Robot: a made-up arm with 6 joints.
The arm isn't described. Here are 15 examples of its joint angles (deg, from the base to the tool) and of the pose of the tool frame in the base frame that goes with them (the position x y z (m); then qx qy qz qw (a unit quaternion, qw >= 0)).
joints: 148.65 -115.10 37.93 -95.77 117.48 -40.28
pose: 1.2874 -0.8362 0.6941 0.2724 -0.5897 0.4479 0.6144
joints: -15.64 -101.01 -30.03 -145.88 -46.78 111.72
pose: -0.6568 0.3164 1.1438 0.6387 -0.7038 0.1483 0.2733
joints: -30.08 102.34 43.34 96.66 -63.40 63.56
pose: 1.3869 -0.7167 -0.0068 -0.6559 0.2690 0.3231 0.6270
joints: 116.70 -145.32 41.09 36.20 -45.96 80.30
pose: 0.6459 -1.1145 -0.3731 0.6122 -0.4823 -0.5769 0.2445
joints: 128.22 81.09 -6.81 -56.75 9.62 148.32
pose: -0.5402 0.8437 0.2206 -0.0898 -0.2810 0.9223 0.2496
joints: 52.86 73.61 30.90 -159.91 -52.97 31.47
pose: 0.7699 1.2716 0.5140 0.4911 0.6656 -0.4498 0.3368
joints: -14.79 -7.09 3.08 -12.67 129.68 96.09
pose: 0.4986 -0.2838 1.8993 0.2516 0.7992 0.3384 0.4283
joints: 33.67 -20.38 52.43 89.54 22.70 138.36
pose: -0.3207 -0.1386 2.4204 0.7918 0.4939 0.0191 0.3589
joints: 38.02 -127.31 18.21 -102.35 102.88 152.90
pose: -1.0729 -0.7740 0.5678 0.6338 -0.2369 -0.7259 0.1230
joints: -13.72 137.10 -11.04 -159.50 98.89 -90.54
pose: 0.1834 0.0945 -0.3882 0.1750 0.8893 0.3808 0.1831
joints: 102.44 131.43 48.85 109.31 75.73 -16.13
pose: -0.3041 0.9799 -0.6436 0.2437 0.3330 0.8337 0.3669
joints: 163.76 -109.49 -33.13 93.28 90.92 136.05
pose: 0.9827 -0.3461 1.0529 -0.2003 0.5571 0.7589 0.2712
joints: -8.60 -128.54 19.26 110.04 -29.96 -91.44
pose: -1.4491 0.3280 0.3260 -0.5011 0.7379 0.0495 0.4495
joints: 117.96 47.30 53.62 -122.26 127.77 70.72
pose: -0.7986 1.2571 1.3984 0.1421 -0.2777 -0.6438 0.6987
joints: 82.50 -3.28 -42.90 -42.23 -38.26 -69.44
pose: 0.1555 0.4251 1.3442 -0.1090 0.4350 -0.5887 0.6726
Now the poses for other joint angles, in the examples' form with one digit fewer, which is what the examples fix.
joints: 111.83 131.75 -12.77 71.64 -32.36 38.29
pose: -0.142 0.318 -0.529 0.534 -0.114 -0.837 0.046
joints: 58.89 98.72 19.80 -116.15 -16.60 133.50
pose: 0.496 0.909 -0.139 -0.007 0.045 0.089 0.995
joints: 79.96 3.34 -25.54 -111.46 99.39 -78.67
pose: 0.038 0.600 1.391 -0.710 -0.104 0.662 0.216
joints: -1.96 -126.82 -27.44 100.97 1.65 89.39
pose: -1.140 0.124 0.719 0.845 0.448 0.200 0.211
